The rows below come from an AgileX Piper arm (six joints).
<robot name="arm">
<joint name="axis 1" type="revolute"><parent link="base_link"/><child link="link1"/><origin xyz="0.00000 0.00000 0.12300" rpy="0.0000 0.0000 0.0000"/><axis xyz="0 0 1"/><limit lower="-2.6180" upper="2.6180"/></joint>
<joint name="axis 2" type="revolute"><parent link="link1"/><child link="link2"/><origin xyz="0.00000 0.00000 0.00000" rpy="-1.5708 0.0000 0.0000"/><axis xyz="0 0 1"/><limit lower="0.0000" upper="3.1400"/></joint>
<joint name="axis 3" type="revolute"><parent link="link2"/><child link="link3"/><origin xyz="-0.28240 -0.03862 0.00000" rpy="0.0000 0.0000 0.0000"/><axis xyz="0 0 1"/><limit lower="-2.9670" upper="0.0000"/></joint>
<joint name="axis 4" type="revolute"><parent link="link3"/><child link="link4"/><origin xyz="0.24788 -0.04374 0.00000" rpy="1.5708 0.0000 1.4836"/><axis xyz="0 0 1"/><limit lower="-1.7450" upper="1.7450"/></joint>
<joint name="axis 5" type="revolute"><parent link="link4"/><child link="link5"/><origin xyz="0.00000 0.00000 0.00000" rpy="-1.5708 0.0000 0.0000"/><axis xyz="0 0 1"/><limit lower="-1.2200" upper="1.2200"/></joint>
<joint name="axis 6" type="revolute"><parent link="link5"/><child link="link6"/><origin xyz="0.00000 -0.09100 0.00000" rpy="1.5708 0.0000 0.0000"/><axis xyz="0 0 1"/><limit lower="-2.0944" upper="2.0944"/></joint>
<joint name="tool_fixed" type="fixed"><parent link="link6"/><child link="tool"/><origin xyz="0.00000 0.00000 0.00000" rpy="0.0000 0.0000 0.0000"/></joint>
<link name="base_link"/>
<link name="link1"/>
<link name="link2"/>
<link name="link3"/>
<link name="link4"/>
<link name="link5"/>
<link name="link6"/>
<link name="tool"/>
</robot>
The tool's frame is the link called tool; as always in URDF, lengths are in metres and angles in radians.
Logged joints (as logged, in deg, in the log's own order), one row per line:
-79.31 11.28 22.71 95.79 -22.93 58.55
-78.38 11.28 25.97 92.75 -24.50 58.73
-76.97 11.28 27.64 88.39 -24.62 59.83
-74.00 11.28 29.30 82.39 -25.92 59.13
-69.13 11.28 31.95 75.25 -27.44 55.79
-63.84 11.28 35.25 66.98 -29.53 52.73
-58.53 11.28 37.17 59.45 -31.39 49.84
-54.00 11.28 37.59 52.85 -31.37 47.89
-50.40 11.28 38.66 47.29 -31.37 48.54
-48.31 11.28 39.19 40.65 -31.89 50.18
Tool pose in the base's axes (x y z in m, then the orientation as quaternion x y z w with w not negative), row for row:
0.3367 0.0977 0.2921 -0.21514 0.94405 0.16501 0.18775
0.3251 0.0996 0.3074 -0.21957 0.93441 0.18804 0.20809
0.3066 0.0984 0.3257 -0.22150 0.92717 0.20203 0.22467
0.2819 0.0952 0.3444 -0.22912 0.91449 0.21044 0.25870
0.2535 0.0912 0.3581 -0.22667 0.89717 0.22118 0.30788
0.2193 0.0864 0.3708 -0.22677 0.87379 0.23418 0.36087
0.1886 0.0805 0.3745 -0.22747 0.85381 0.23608 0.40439
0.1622 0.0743 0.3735 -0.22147 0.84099 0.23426 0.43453
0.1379 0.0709 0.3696 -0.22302 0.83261 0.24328 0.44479
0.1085 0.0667 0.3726 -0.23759 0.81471 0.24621 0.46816
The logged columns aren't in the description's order. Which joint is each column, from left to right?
Columns, left to right: axis 3, axis 1, axis 4, axis 2, axis 6, axis 5.
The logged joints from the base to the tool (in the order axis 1, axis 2, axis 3, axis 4, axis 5, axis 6), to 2 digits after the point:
11.28 95.79 -79.31 22.71 58.55 -22.93
11.28 92.75 -78.38 25.97 58.73 -24.50
11.28 88.39 -76.97 27.64 59.83 -24.62
11.28 82.39 -74.00 29.30 59.13 -25.92
11.28 75.25 -69.13 31.95 55.79 -27.44
11.28 66.98 -63.84 35.25 52.73 -29.53
11.28 59.45 -58.53 37.17 49.84 -31.39
11.28 52.85 -54.00 37.59 47.89 -31.37
11.28 47.29 -50.40 38.66 48.54 -31.37
11.28 40.65 -48.31 39.19 50.18 -31.89

